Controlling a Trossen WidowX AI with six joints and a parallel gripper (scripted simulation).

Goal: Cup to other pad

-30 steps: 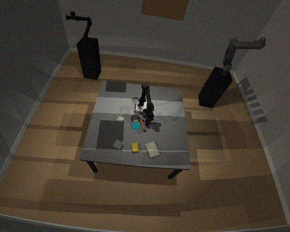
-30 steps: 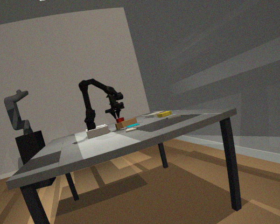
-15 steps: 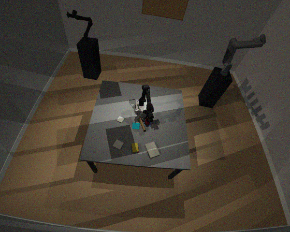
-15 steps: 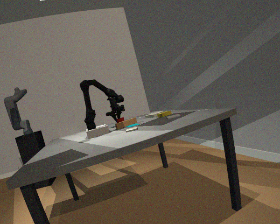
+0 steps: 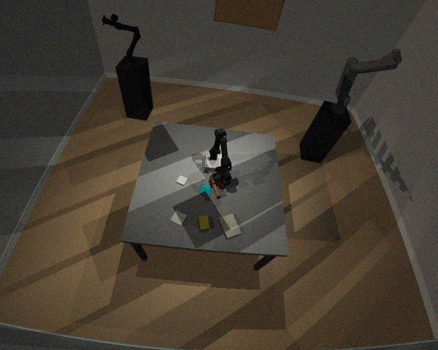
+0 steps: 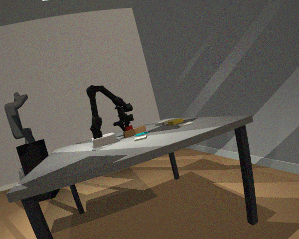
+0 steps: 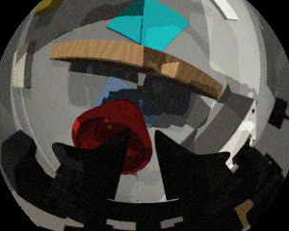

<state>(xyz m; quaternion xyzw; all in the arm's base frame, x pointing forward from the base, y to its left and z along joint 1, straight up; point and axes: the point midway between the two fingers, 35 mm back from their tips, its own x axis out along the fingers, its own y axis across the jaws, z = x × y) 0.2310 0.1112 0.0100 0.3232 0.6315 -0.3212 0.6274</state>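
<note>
Right now my gripper tip is 4 cm above the blue pad, 3 cm short of it and 2 cm to the right of it. The rest, counted from my gripper tip: brown block 6 cm ahead, 5 cm to the right, 2 cm below; then red cup 3 cm ahead, 2 cm to the left; then teal pad 13 cm to the right, 10 cm ahead, 4 cm below.
</note>
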